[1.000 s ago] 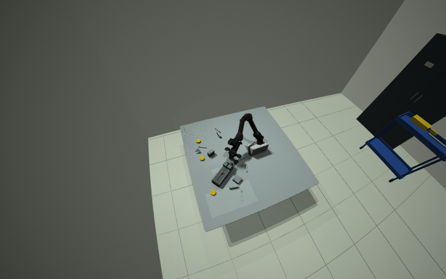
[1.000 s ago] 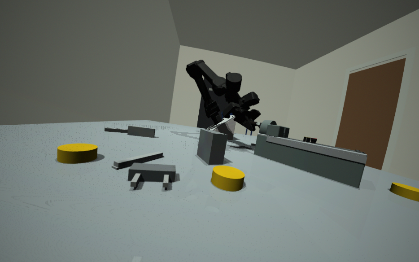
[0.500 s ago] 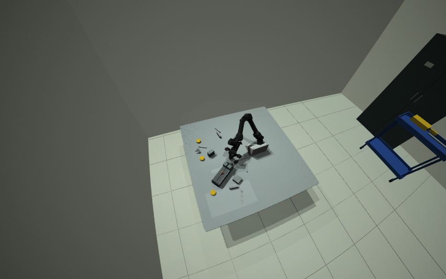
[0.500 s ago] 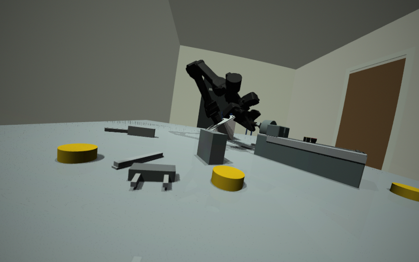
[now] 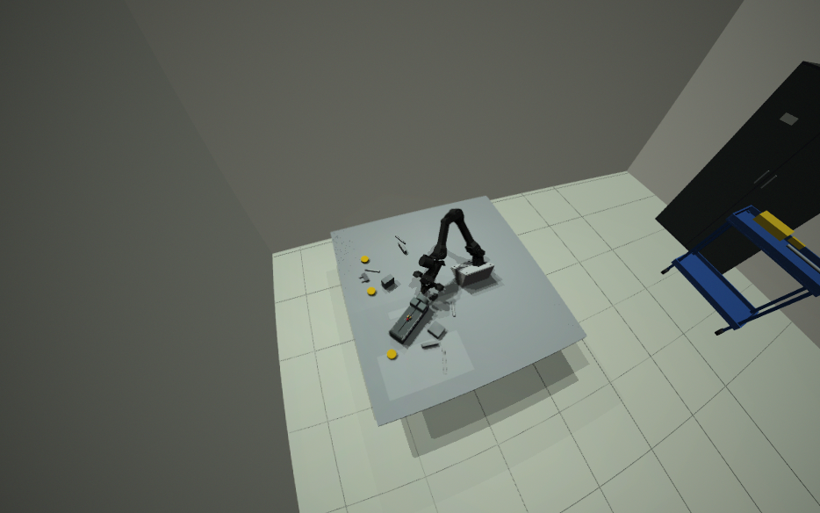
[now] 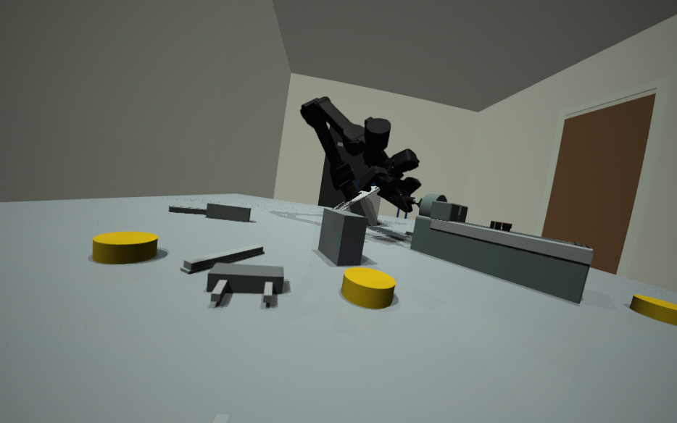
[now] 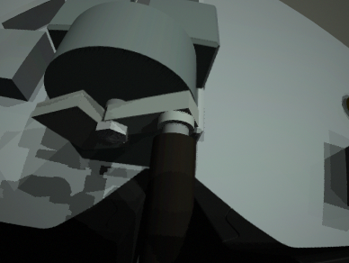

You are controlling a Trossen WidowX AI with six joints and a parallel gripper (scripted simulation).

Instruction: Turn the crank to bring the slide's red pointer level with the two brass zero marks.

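The dark crank handle is 2 cm behind my gripper tip, 1 cm to the right of it and 3 cm above it. The rest, counted from my gripper tip: bracket (25 cm ahead, 30 cm to the right, 7 cm below); red pointer (15 cm ahead, 10 cm to the left).
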